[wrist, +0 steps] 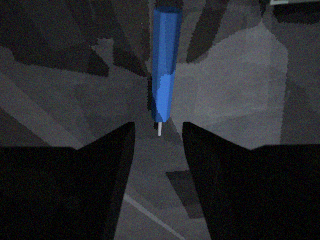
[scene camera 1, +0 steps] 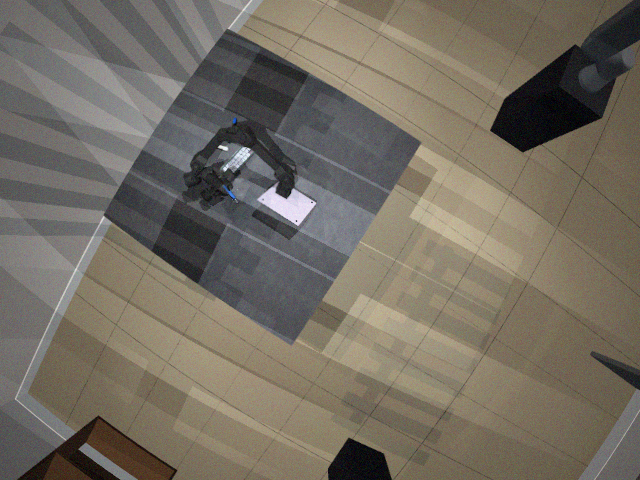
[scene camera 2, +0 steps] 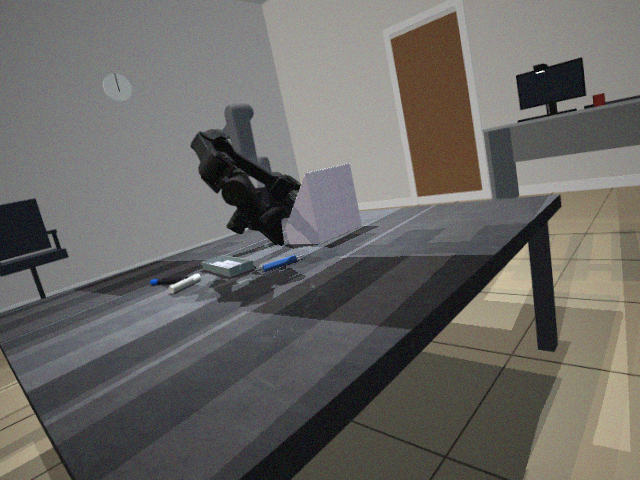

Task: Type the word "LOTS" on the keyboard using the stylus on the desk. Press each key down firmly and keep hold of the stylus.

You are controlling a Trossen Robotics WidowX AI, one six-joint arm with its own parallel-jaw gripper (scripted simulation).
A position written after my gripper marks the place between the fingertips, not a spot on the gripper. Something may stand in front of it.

Observation:
I see my gripper (scene camera 2: pixel 280 244) and a blue stylus (wrist: pixel 166 29).
My gripper shows as well in the wrist view (wrist: pixel 158 128).

